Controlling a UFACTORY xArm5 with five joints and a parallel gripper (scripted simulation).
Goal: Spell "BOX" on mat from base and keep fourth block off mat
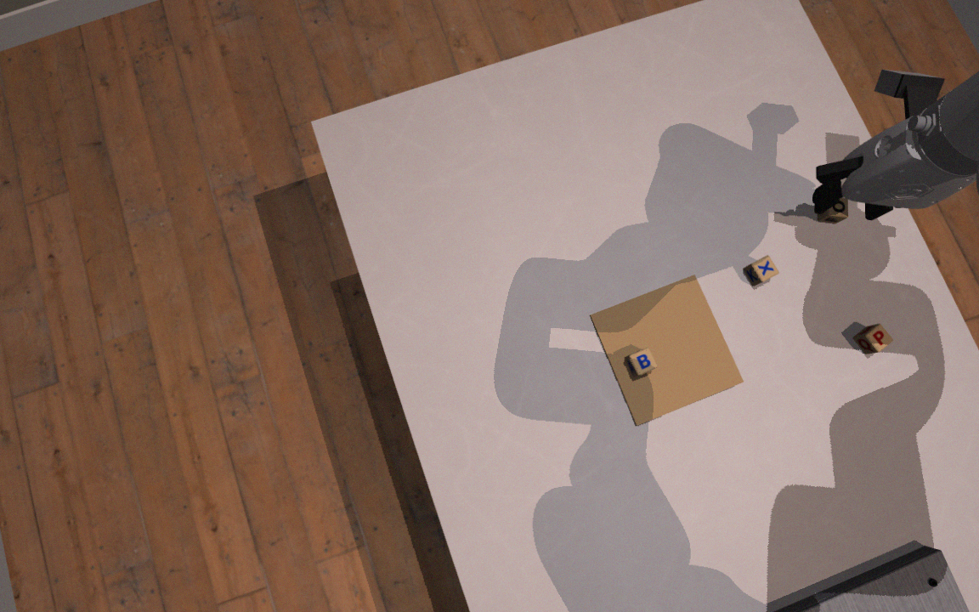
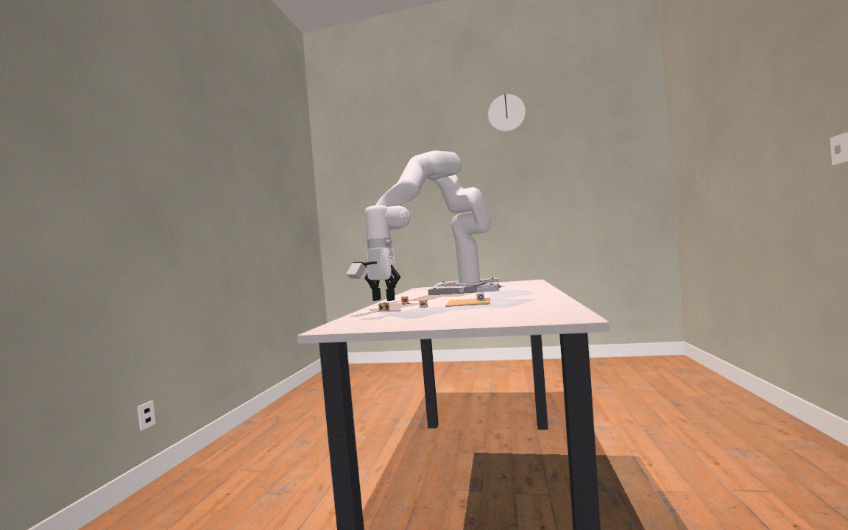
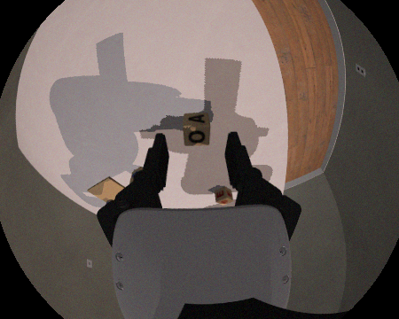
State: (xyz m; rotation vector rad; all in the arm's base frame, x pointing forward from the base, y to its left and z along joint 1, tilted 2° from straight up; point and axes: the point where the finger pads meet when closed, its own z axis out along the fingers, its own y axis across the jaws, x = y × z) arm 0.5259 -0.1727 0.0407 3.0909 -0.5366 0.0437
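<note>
Now: hand 250 mm to the right of the tan mat, 120 mm past it and 50 mm above it.
</note>
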